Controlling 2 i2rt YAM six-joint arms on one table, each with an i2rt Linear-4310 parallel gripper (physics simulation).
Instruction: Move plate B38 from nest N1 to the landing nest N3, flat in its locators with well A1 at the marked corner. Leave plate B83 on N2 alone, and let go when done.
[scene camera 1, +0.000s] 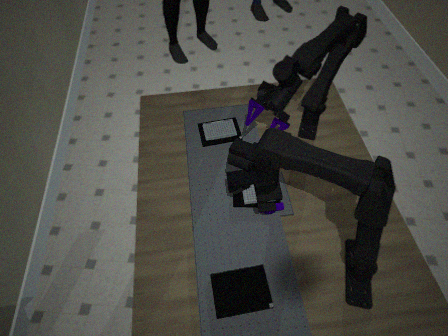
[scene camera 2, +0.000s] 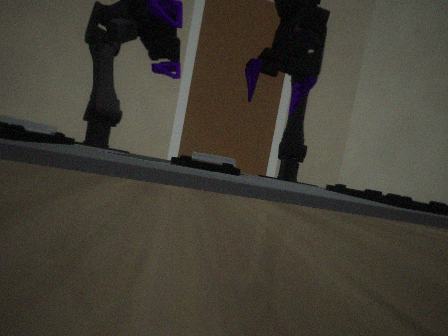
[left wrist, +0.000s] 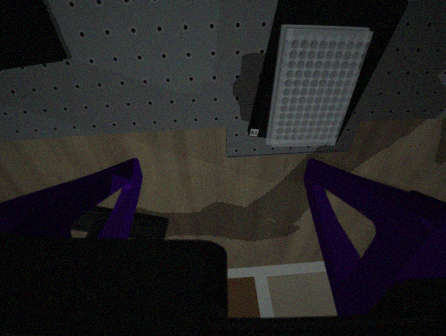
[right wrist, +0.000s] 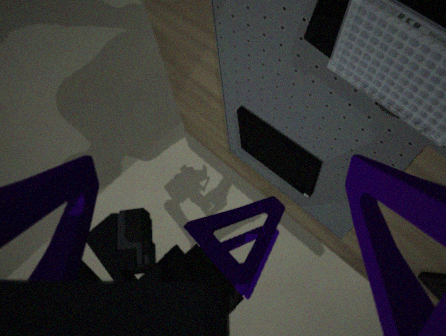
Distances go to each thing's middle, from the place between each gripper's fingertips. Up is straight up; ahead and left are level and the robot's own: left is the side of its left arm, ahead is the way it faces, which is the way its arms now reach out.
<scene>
Right now the black nest (scene camera 1: 246, 290) is 9 cm ahead of my left hand, 22 cm to the left of it and 14 cm below it.
The black nest lies 43 cm to the left of my right hand, 20 cm below it and 9 cm ahead of it.
</scene>
